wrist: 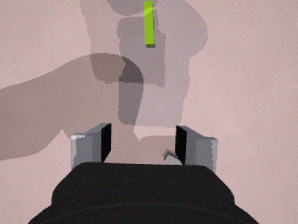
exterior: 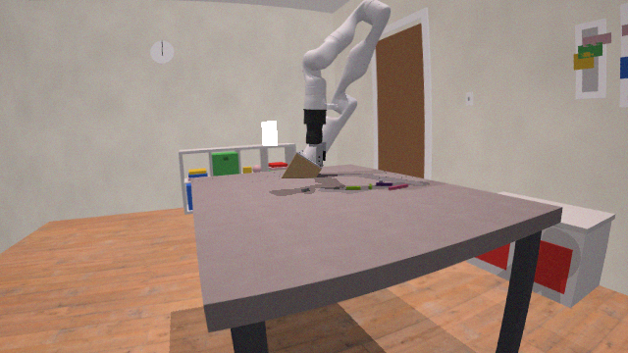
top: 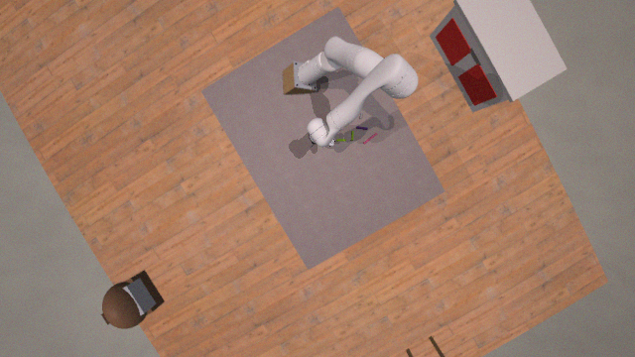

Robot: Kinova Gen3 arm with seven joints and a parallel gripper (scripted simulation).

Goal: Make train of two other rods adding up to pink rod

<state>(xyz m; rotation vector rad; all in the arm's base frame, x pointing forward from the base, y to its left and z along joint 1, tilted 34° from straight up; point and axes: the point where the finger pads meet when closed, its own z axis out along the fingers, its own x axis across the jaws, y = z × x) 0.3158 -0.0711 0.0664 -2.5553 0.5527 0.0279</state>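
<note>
The dark grey rod lies 110 mm below my hand, 60 mm to the right of it and 10 mm ahead of it. Round my hand: pink rod 260 mm to the left, 110 mm below, 80 mm ahead; purple rod 230 mm to the left, 110 mm below, 10 mm ahead.
</note>
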